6 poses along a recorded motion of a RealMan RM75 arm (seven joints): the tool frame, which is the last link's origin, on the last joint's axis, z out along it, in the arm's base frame.
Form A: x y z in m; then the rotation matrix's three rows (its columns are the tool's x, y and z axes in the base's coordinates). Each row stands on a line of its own.
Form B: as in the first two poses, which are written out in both.
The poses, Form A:
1:
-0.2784 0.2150 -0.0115
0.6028 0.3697 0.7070
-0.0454 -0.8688 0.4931
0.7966 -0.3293 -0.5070
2:
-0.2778 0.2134 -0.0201
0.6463 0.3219 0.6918
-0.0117 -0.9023 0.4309
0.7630 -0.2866 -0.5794
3:
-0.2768 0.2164 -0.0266
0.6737 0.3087 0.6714
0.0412 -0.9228 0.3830
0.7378 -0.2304 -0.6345
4:
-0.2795 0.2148 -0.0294
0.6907 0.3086 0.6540
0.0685 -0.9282 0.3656
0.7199 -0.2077 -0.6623
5:
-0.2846 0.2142 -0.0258
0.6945 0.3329 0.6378
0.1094 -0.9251 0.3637
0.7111 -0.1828 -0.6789
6:
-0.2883 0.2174 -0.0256
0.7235 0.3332 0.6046
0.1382 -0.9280 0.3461
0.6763 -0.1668 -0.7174
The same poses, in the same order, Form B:
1:
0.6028 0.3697 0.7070 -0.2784
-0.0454 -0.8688 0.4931 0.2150
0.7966 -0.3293 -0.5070 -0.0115
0 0 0 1

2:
0.6463 0.3219 0.6918 -0.2778
-0.0117 -0.9023 0.4309 0.2134
0.7630 -0.2866 -0.5794 -0.0201
0 0 0 1

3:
0.6737 0.3087 0.6714 -0.2768
0.0412 -0.9228 0.3830 0.2164
0.7378 -0.2304 -0.6345 -0.0266
0 0 0 1

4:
0.6907 0.3086 0.6540 -0.2795
0.0685 -0.9282 0.3656 0.2148
0.7199 -0.2077 -0.6623 -0.0294
0 0 0 1

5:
0.6945 0.3329 0.6378 -0.2846
0.1094 -0.9251 0.3637 0.2142
0.7111 -0.1828 -0.6789 -0.0258
0 0 0 1

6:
0.7235 0.3332 0.6046 -0.2883
0.1382 -0.9280 0.3461 0.2174
0.6763 -0.1668 -0.7174 -0.0256
0 0 0 1

